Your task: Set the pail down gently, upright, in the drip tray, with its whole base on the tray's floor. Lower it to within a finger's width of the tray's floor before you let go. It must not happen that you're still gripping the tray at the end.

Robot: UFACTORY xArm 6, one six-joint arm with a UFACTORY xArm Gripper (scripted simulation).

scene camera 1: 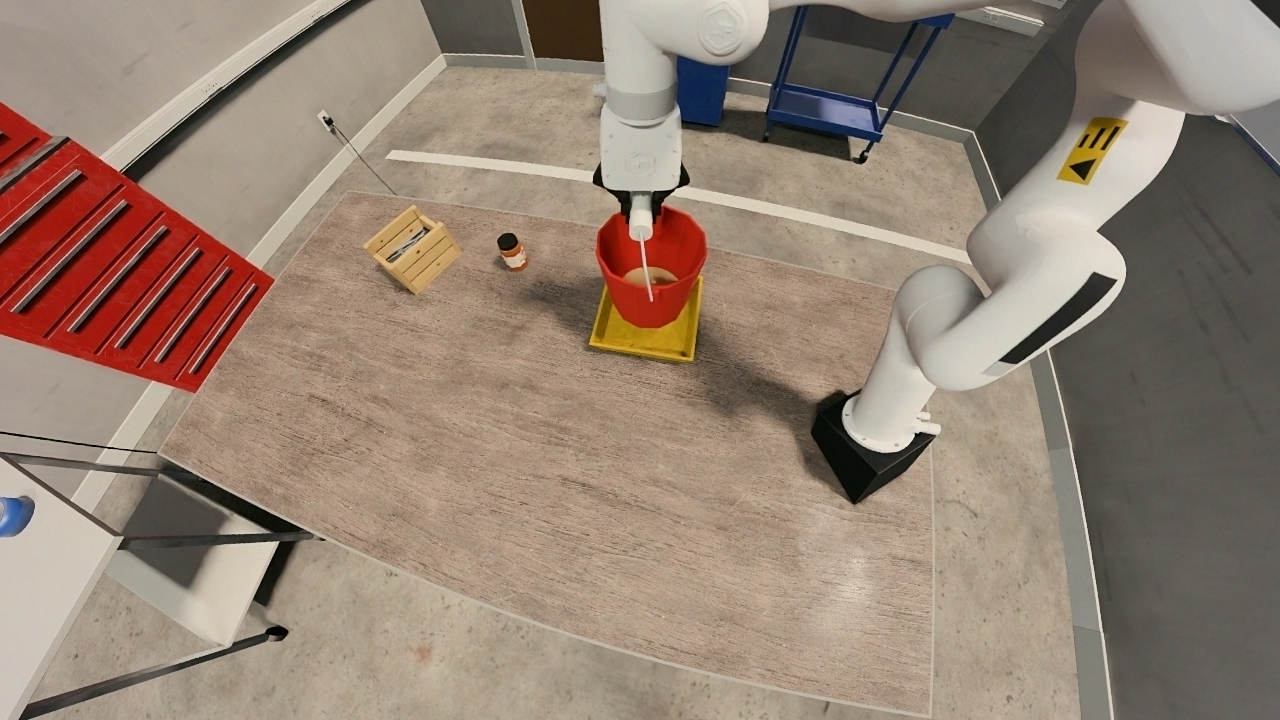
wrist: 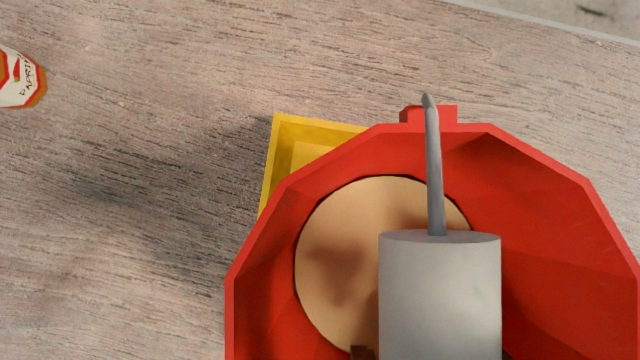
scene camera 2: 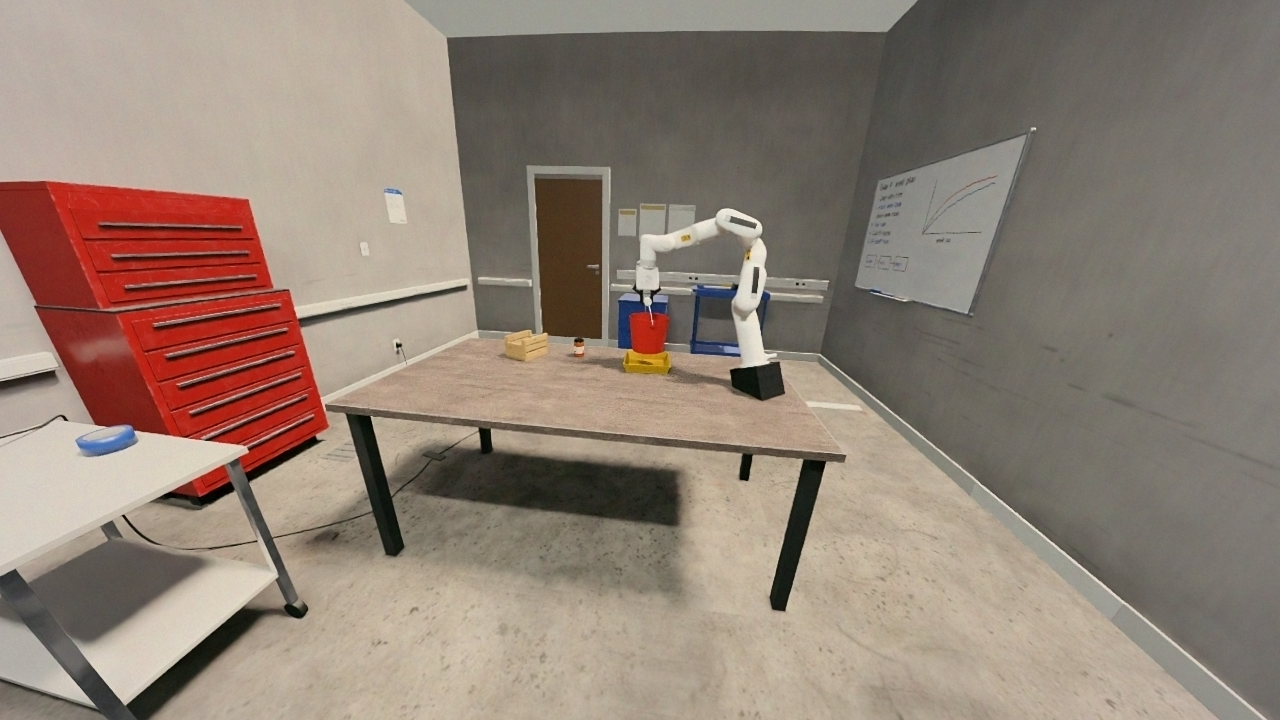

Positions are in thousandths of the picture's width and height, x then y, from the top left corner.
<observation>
red pail: scene camera 1 529, 341; wrist 480, 762; scene camera 2 505, 470
yellow drip tray: scene camera 1 528, 474; wrist 462, 393; scene camera 2 515, 505
</observation>
